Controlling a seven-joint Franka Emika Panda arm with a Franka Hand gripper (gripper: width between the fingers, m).
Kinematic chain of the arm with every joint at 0, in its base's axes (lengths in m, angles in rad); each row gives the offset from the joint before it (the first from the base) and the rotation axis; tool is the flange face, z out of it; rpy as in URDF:
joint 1: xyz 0 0 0.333 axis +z
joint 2: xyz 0 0 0 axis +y
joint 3: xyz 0 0 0.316 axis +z
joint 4: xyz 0.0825 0 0 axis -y
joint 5: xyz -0.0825 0 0.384 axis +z
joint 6: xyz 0 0 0 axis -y
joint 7: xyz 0.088 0 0 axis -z
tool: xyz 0 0 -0.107 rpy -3.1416 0 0
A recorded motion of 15 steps. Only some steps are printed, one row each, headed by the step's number.
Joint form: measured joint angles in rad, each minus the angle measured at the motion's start. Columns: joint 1, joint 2, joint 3, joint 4, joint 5, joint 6, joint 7.
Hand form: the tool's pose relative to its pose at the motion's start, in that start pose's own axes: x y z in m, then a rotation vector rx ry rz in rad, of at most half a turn. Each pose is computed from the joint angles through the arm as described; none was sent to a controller.
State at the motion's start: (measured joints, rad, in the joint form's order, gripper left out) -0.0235 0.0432 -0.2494 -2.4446 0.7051 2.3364 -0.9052
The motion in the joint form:
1: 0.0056 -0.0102 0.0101 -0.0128 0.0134 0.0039 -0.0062
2: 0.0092 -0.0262 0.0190 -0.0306 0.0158 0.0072 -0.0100
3: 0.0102 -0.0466 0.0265 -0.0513 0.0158 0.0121 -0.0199
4: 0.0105 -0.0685 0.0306 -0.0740 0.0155 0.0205 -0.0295
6: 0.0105 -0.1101 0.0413 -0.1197 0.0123 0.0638 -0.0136
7: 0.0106 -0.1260 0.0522 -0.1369 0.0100 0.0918 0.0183
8: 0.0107 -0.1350 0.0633 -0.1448 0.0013 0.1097 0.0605
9: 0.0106 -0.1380 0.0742 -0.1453 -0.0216 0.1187 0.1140
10: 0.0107 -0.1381 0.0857 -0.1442 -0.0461 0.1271 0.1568
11: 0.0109 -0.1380 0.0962 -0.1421 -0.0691 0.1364 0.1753
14: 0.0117 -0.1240 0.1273 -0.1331 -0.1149 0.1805 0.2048
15: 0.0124 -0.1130 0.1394 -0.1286 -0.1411 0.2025 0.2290
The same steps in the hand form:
1: -0.0013 -0.0074 0.0033 0.0089 0.0018 -0.0094
2: -0.0046 -0.0144 0.0052 0.0137 -0.0008 -0.0214
3: -0.0092 -0.0203 0.0054 0.0158 -0.0005 -0.0384
4: -0.0147 -0.0244 0.0046 0.0146 0.0032 -0.0515
6: -0.0243 -0.0305 0.0022 -0.0095 0.0222 -0.0452
7: -0.0264 -0.0344 0.0015 -0.0271 0.0339 -0.0241
8: -0.0262 -0.0383 0.0012 -0.0413 0.0384 0.0011
9: -0.0244 -0.0421 0.0014 -0.0565 0.0324 0.0265
10: -0.0221 -0.0459 0.0024 -0.0725 0.0244 0.0397
11: -0.0194 -0.0494 0.0029 -0.0891 0.0188 0.0299
14: -0.0107 -0.0570 0.0073 -0.1376 0.0160 -0.0049
15: -0.0069 -0.0593 0.0104 -0.1621 0.0129 -0.0119

